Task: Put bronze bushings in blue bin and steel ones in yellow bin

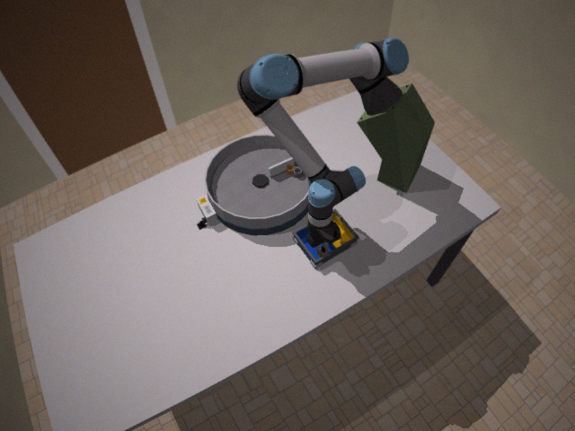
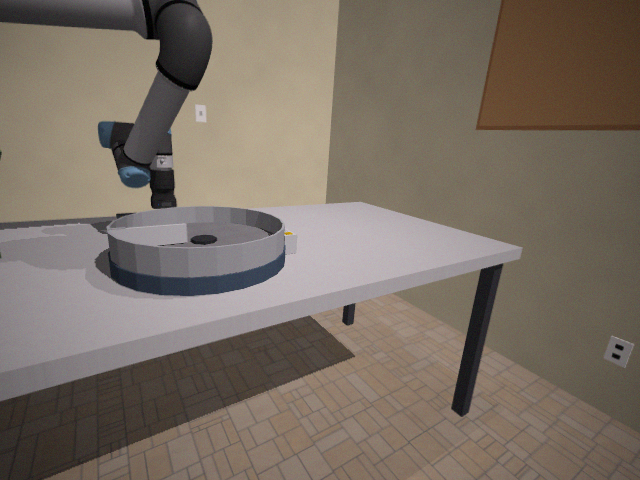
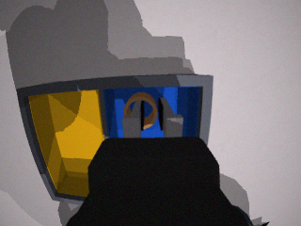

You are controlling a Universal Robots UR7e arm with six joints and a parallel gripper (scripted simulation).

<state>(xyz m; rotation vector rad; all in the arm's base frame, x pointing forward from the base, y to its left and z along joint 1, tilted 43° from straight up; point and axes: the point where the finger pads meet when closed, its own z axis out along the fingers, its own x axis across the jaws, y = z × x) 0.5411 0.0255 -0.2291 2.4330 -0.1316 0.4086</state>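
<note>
The blue bin is 50 mm behind my hand and 30 mm to the right of it. Also, from my hand: grey turntable (40 mm behind, 370 mm to the right, 20 mm above).
</note>
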